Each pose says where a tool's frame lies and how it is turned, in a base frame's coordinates. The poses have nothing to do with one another.
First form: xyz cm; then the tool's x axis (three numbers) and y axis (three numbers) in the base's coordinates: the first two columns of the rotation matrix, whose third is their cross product.
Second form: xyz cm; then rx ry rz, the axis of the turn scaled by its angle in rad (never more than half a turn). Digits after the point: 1 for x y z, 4 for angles.
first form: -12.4 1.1 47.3 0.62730 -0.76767 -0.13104 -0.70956 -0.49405 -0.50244
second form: -12.4 1.1 47.3 -2.3317 1.1574 -0.1488
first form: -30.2 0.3 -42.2 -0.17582 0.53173 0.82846 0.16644 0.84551 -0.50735
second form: -30.2 0.3 -42.2 -0.5388 -1.7431 0.3540
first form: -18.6 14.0 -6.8 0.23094 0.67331 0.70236 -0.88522 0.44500 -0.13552
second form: -18.6 14.0 -6.8 0.3201 -0.7783 1.0966
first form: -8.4 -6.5 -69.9 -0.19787 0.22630 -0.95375 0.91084 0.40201 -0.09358
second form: -8.4 -6.5 -69.9 1.0106 1.6757 -0.8716
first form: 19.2 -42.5 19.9 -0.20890 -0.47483 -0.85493 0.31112 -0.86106 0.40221
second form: 19.2 -42.5 19.9 1.5637 -0.1933 -2.1038
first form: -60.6 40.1 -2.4 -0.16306 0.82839 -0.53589 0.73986 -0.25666 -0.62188
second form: -60.6 40.1 -2.4 -1.9669 -1.8530 1.4044
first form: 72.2 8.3 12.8 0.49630 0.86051 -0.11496 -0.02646 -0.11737 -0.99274
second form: 72.2 8.3 12.8 -1.5012 -0.7592 0.8945
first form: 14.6 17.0 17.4 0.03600 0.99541 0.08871 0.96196 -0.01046 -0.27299
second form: 14.6 17.0 17.4 -2.0567 -2.0085 0.1869
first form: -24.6 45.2 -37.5 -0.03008 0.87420 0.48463 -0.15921 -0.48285 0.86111
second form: -24.6 45.2 -37.5 1.4415 0.7934 1.6328
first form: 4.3 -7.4 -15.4 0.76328 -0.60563 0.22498 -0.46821 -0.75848 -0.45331
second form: 4.3 -7.4 -15.4 -2.5870 0.8209 -0.5123
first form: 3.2 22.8 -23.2 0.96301 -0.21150 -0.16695 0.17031 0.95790 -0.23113
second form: 3.2 22.8 -23.2 -0.2170 0.1917 -0.1948
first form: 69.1 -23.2 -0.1 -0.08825 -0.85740 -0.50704 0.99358 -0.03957 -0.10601
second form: 69.1 -23.2 -0.1 0.3508 0.4980 -1.5951
